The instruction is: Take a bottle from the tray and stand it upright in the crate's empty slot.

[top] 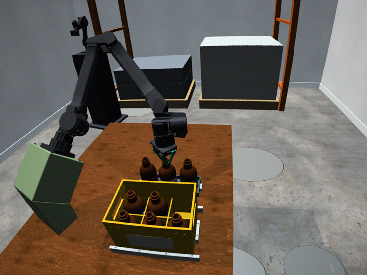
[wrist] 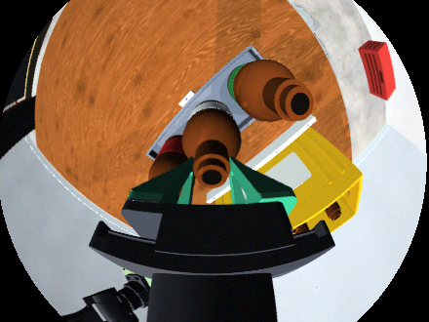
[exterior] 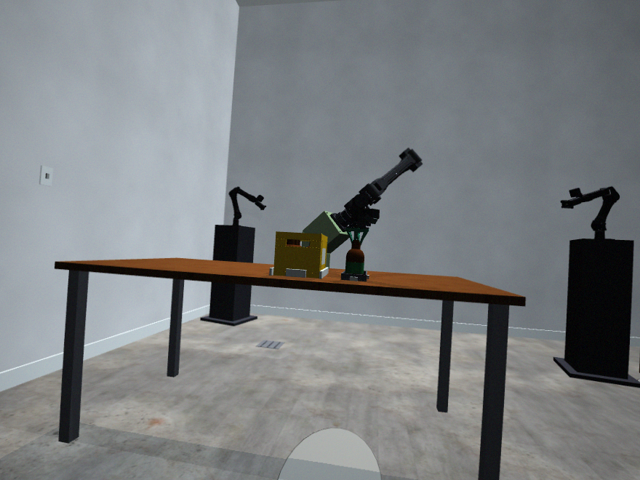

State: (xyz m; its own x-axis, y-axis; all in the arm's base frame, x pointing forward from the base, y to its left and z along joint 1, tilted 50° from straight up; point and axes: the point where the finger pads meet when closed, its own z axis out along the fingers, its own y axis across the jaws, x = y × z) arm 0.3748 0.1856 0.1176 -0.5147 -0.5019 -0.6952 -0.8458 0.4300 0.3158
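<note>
The tray is 140 mm below my hand. Round my hand: crate: 60 mm ahead, 220 mm to the right, 60 mm below.
</note>
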